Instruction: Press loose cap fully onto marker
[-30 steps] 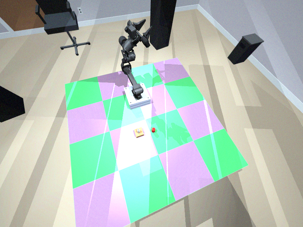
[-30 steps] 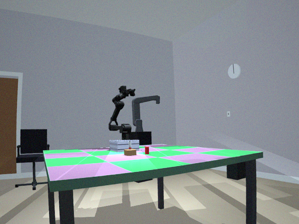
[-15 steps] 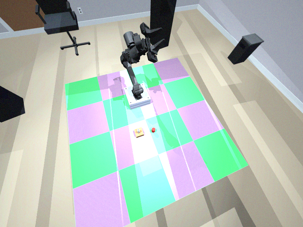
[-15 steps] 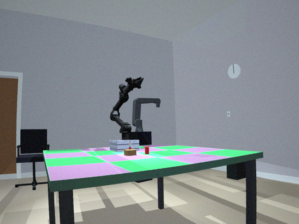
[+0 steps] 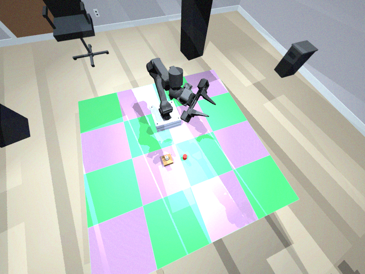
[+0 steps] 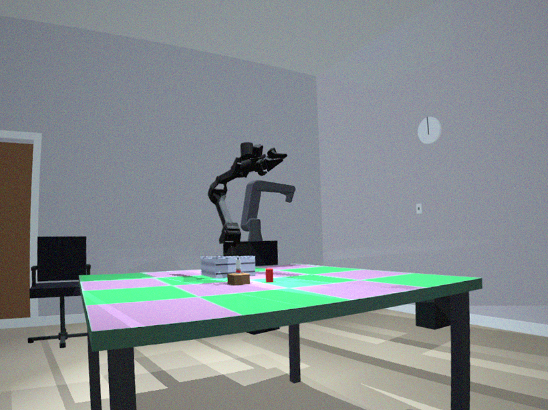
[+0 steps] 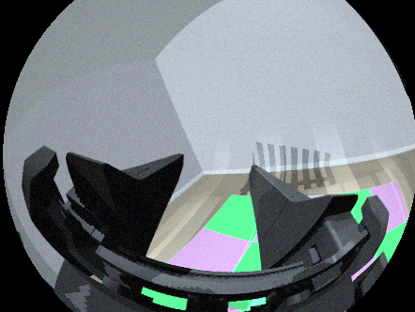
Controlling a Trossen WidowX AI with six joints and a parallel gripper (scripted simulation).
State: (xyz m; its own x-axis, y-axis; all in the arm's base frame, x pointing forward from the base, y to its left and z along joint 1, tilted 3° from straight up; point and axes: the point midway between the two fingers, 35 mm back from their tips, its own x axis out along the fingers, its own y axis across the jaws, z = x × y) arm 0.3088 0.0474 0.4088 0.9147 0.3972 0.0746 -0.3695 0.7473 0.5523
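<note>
The red cap is 100 mm to the right of my gripper tip and 490 mm below it. Also, from my gripper tip: tan holder block 40 mm behind, 220 mm to the right, 490 mm below.
</note>
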